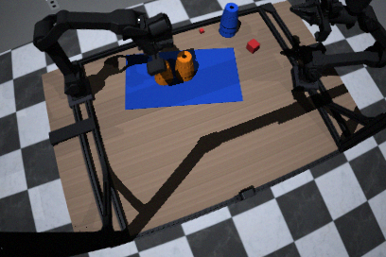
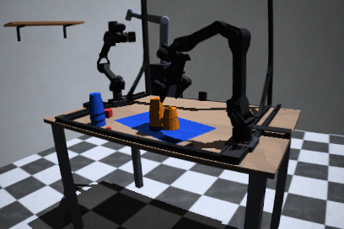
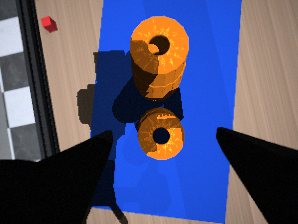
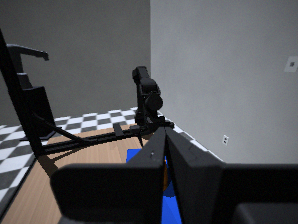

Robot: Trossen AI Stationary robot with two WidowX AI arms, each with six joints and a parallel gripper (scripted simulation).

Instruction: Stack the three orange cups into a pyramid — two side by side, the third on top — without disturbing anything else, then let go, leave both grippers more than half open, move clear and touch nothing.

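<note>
Right now the mat is 3 cm ahead of my right hand, 35 cm to the left of it and 42 cm below it. Also, from my right hand: small red cube 26 cm ahead, 25 cm to the left, 41 cm below.
</note>
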